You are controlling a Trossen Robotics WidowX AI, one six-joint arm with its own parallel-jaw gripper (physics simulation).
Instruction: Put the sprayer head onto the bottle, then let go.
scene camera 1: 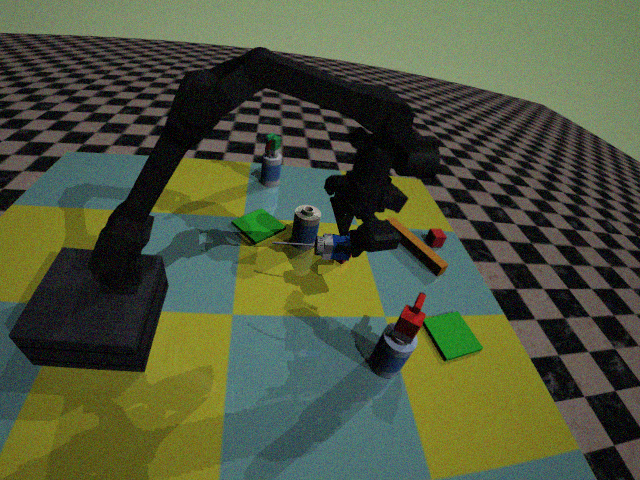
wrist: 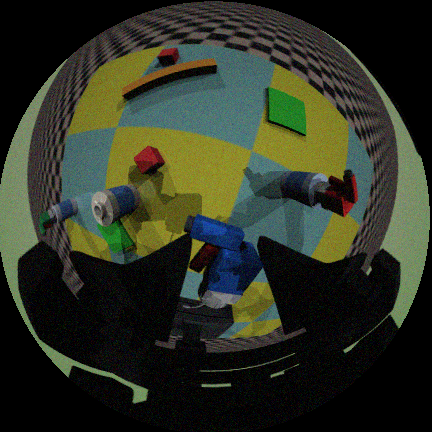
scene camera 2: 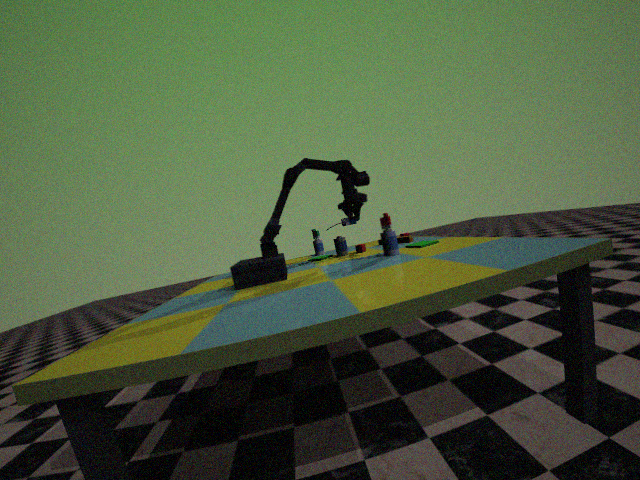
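Pixels of known places: gripper, fingertip midpoint: point(scene camera 1: 348, 246) point(wrist: 225, 240) point(scene camera 2: 355, 221); arm's base, link origin: point(scene camera 1: 121, 279) point(wrist: 191, 326) point(scene camera 2: 269, 256).
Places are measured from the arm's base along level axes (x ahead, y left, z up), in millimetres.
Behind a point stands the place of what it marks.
Note:
The sprayer head point(scene camera 1: 333, 246) @(x 374, y -22, z 95 mm) point(scene camera 2: 348, 222) @(x 371, y -23, z 76 mm) point(wrist: 227, 267) @(x 404, y -1, z 98 mm) is blue with a white collar, a dark red trigger and a thin tube. My gripper point(scene camera 1: 356, 240) @(x 412, y 0, z 75 mm) point(wrist: 225, 240) @(x 412, y 0, z 75 mm) is shut on its blue body and holds it above the table. The head lies on its side, with collar and tube pointing toward the arm's base in scene camera 1. The open bottle point(scene camera 1: 306, 227) @(x 374, y 170, z -16 mm) point(scene camera 2: 340, 246) @(x 368, y 172, z -39 mm) point(wrist: 116, 204) @(x 390, y 171, z -8 mm), white and blue with a neck on top, stands upright behind the tube in scene camera 1. The head is apart from the bottle's neck.
A bottle with a red head point(scene camera 1: 392, 351) @(x 461, y -181, z -2 mm) point(scene camera 2: 389, 241) @(x 468, y -186, z -32 mm) point(wrist: 302, 189) @(x 474, y -129, z -9 mm) stands front right; one with a green head point(scene camera 1: 271, 169) @(x 315, y 465, z -25 mm) point(scene camera 2: 318, 245) @(x 311, y 465, z -27 mm) stands at the back. Green plates point(scene camera 1: 258, 225) @(x 267, y 258, z -80 mm) point(scene camera 1: 452, 335) @(x 657, y -121, z -80 mm), an orange bar point(scene camera 1: 417, 246) @(x 681, y 146, z -60 mm) and red blocks point(scene camera 1: 436, 237) point(wrist: 149, 159) lie on the table.

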